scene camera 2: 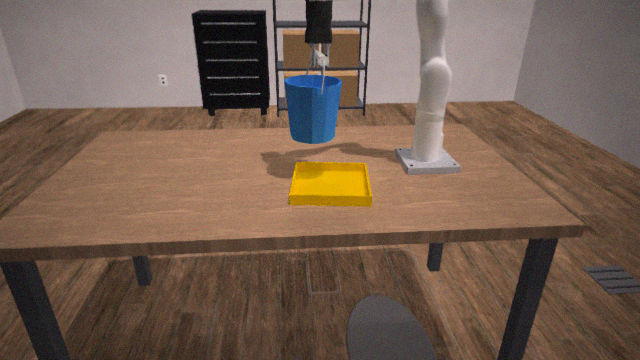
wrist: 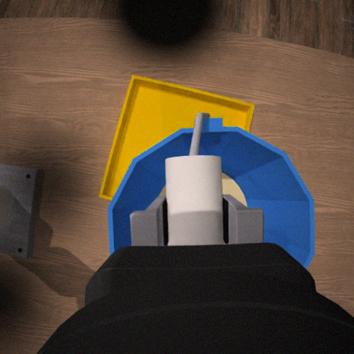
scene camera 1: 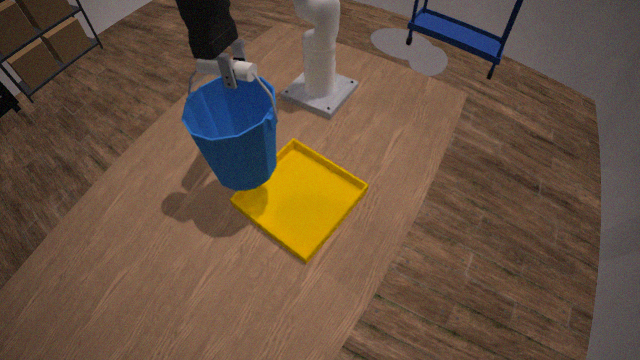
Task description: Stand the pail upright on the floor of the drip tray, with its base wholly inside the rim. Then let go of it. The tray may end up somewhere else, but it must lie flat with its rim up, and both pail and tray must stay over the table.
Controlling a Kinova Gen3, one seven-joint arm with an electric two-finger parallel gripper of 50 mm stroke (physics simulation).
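Frame: origin at the arm's base, x ahead, y left, z up, level; centimetres.
Where they show: gripper, fingertip midpoint: (scene camera 2: 320,67) (scene camera 1: 237,80); arm's base at its link origin: (scene camera 2: 424,157) (scene camera 1: 319,88).
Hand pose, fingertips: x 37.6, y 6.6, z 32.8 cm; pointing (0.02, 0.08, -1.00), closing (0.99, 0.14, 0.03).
Observation:
Each offset is from my fingertips to the top centre of the thing. "*": to the spot under its first point. Level surfaces: height alone.
My gripper (scene camera 1: 234,67) (scene camera 2: 320,56) (wrist: 194,212) is shut on the white grip of the pail's handle. The blue pail {* dy +4.9, dx +7.1, dz -6.6 cm} (scene camera 1: 240,145) (scene camera 2: 312,110) (wrist: 280,200) hangs upright below it, in the air above the table. In scene camera 1 the pail overlaps the left corner of the yellow drip tray {dy +8.1, dx -2.4, dz -32.0 cm} (scene camera 1: 310,205) (scene camera 2: 331,185) (wrist: 155,120). In scene camera 2 the pail's base shows higher than and behind the tray's far rim. The tray lies flat with its rim up. In the wrist view the pail hides the tray's lower right part.
The wooden table {dz -35.3 cm} (scene camera 1: 150,260) (scene camera 2: 175,200) (wrist: 60,60) bears the tray and the arm's grey base plate (scene camera 1: 320,102) (scene camera 2: 427,162) (wrist: 20,210). A shadow falls on the table and on the tray's left corner in scene camera 1. A blue cart (scene camera 1: 457,34) and a dark shelf unit (scene camera 2: 321,23) stand beyond the table.

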